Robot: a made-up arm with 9 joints. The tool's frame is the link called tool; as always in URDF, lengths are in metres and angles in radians. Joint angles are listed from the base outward.
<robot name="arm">
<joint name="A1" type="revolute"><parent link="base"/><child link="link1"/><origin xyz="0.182 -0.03 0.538"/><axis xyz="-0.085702 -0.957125 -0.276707"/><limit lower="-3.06" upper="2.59"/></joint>
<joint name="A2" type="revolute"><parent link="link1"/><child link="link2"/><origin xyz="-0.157 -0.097 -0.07"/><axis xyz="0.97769 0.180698 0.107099"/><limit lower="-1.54" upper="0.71"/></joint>
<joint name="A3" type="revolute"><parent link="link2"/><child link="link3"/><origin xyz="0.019 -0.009 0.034"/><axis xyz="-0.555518 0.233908 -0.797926"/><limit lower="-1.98" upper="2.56"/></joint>
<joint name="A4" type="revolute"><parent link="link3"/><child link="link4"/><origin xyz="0.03 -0.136 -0.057"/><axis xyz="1 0 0"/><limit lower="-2.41" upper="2.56"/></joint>
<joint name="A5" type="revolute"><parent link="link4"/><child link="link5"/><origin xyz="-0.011 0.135 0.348"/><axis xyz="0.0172 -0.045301 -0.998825"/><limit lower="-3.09" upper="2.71"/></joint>
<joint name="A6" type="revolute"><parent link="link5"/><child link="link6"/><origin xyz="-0.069 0.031 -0.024"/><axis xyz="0 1 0"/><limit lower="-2.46" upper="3.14"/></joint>
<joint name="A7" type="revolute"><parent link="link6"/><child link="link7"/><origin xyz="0.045 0.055 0.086"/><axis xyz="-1 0 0"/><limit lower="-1.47" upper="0.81"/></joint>
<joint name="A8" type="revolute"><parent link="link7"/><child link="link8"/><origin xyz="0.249 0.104 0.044"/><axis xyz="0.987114 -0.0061 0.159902"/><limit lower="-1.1" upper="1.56"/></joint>
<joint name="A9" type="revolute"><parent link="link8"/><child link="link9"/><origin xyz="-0.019 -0.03 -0.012"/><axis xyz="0 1 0"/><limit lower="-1.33" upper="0.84"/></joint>
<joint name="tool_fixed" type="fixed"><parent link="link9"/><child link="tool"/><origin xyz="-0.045 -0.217 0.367"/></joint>
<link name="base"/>
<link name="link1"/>
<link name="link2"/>
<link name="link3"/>
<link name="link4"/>
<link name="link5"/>
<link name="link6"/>
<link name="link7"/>
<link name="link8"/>
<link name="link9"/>
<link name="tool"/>
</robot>
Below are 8 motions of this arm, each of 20 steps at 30 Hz.
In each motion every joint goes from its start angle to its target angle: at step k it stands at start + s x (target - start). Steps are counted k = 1, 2, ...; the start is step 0. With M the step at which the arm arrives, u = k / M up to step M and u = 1 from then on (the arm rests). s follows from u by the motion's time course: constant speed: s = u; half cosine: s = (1 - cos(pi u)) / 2; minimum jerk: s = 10 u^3 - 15 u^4 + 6 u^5.
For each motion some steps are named. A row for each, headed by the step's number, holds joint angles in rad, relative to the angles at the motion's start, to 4 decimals.
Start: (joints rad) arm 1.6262 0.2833 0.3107 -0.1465 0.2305 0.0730 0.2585 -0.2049 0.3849
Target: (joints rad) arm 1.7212 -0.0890 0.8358 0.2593 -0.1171 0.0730 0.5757 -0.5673 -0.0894
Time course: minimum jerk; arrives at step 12
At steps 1, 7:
1: 0.0005 -0.0019 0.0027 0.0021 -0.0018 0.0000 0.0016 -0.0018 -0.0024
7: 0.0621 -0.2433 0.3431 0.2651 -0.2271 0.0000 0.2073 -0.2368 -0.3099

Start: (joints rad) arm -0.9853 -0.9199 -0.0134 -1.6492 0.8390 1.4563 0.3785 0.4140 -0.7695
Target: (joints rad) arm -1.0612 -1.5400 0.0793 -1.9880 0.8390 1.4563 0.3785 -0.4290 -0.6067
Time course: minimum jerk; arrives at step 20
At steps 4, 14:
4: -0.0044 -0.0359 0.0054 -0.0196 0.0000 0.0000 0.0000 -0.0488 0.0094
14: -0.0635 -0.5190 0.0776 -0.2835 0.0000 0.0000 0.0000 -0.7055 0.1363

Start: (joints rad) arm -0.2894 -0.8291 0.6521 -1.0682 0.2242 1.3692 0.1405 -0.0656 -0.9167
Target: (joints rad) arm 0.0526 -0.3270 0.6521 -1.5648 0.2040 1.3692 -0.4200 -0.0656 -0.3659
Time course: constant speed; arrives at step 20
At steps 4, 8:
4: 0.0684 0.1004 0.0000 -0.0993 -0.0040 0.0000 -0.1121 0.0000 0.1102
8: 0.1368 0.2008 0.0000 -0.1986 -0.0081 0.0000 -0.2242 0.0000 0.2203

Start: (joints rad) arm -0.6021 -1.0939 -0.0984 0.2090 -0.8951 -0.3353 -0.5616 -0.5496 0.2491
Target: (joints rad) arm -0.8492 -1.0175 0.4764 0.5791 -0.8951 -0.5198 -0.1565 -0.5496 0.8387
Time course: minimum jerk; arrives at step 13
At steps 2, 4, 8, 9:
2: -0.0070 0.0022 0.0164 0.0106 0.0000 -0.0053 0.0116 0.0000 0.0168
4: -0.0428 0.0132 0.0997 0.0642 0.0000 -0.0320 0.0702 0.0000 0.1022
8: -0.1751 0.0542 0.4074 0.2623 0.0000 -0.1308 0.2871 0.0000 0.4179
9: -0.2043 0.0632 0.4751 0.3059 0.0000 -0.1525 0.3349 0.0000 0.4874

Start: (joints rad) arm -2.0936 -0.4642 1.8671 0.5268 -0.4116 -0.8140 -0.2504 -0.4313 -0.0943
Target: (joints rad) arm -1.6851 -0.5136 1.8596 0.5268 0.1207 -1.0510 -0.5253 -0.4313 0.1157
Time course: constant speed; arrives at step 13
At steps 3, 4, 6, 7, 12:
3: 0.0943 -0.0114 -0.0017 0.0000 0.1228 -0.0547 -0.0634 0.0000 0.0485
4: 0.1257 -0.0152 -0.0023 0.0000 0.1638 -0.0729 -0.0846 0.0000 0.0646
6: 0.1885 -0.0228 -0.0035 0.0000 0.2457 -0.1094 -0.1269 0.0000 0.0969
7: 0.2200 -0.0266 -0.0040 0.0000 0.2866 -0.1276 -0.1480 0.0000 0.1131
12: 0.3771 -0.0456 -0.0069 0.0000 0.4914 -0.2188 -0.2538 0.0000 0.1938

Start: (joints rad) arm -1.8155 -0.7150 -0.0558 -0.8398 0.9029 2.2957 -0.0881 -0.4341 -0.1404
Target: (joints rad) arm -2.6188 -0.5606 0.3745 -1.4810 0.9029 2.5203 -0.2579 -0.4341 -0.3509
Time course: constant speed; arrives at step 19
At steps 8, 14, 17, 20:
8: -0.3382 0.0650 0.1812 -0.2700 0.0000 0.0946 -0.0715 0.0000 -0.0886
14: -0.5919 0.1138 0.3171 -0.4725 0.0000 0.1655 -0.1251 0.0000 -0.1551
17: -0.7187 0.1381 0.3850 -0.5737 0.0000 0.2010 -0.1519 0.0000 -0.1883
20: -0.8033 0.1544 0.4303 -0.6412 0.0000 0.2246 -0.1698 0.0000 -0.2105

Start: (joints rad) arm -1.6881 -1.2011 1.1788 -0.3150 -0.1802 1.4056 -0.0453 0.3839 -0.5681
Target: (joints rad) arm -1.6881 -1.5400 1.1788 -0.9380 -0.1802 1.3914 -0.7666 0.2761 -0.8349
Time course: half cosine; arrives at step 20
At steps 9, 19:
9: 0.0000 -0.1429 0.0000 -0.2628 0.0000 -0.0060 -0.3042 -0.0455 -0.1125
19: 0.0000 -0.3368 0.0000 -0.6192 0.0000 -0.0141 -0.7169 -0.1071 -0.2652

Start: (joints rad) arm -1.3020 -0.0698 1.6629 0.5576 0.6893 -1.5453 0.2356 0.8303 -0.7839
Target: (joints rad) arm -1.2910 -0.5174 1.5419 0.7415 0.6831 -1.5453 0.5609 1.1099 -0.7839
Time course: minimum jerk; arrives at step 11
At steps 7, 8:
7: 0.0082 -0.3327 -0.0899 0.1367 -0.0046 0.0000 0.2418 0.2078 0.0000
8: 0.0096 -0.3899 -0.1054 0.1602 -0.0054 0.0000 0.2834 0.2436 0.0000

